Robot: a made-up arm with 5 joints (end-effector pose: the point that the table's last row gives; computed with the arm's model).
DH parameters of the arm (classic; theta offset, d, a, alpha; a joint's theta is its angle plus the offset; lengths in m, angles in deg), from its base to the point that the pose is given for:
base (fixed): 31.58 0 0.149 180
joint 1: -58.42 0.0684 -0.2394 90
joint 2: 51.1 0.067 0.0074 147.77
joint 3: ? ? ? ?
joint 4: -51.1 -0.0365 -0.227 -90
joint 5: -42.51 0 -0.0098 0
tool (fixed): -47.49 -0.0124 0 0
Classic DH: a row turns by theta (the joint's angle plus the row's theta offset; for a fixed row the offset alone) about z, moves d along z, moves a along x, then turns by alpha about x.
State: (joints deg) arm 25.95 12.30 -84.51 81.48 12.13
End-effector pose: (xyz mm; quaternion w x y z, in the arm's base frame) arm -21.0 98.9 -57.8 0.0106 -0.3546 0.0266 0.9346
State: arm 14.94 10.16 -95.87 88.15 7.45
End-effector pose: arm 7.1 66.2 -108.0 0.0229 0.3726 -0.1114 -0.9210
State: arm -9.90 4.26 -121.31 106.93 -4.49
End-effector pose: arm 127.3 -14.1 -194.1 0.0368 0.5027 -0.2706 -0.8202
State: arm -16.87 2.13 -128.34 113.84 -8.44
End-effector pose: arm 177.5 -32.2 -205.2 0.0171 0.5576 -0.2997 -0.7739
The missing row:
joint 3: 0 -0.0731 0.014 -147.77
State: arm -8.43 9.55 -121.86 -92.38 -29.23
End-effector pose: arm 78.5 -395.9 59.0 0.4063 -0.3677 0.7763 -0.3115
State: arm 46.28 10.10 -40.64 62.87 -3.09
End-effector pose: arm -117.2 59.9 114.4 0.2612 -0.3696 -0.4767 0.7536
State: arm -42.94 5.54 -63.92 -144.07 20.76
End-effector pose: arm 370.9 -132.9 -282.0 0.1408 0.3008 -0.6739 -0.6600
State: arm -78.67 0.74 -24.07 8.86 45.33
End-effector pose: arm 552.6 -146.5 20.5 0.2657 -0.2027 0.9412 -0.0491
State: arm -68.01 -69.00 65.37 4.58 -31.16
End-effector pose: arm 182.5 -6.9 -266.8 0.3315 0.5377 -0.0913 -0.7698
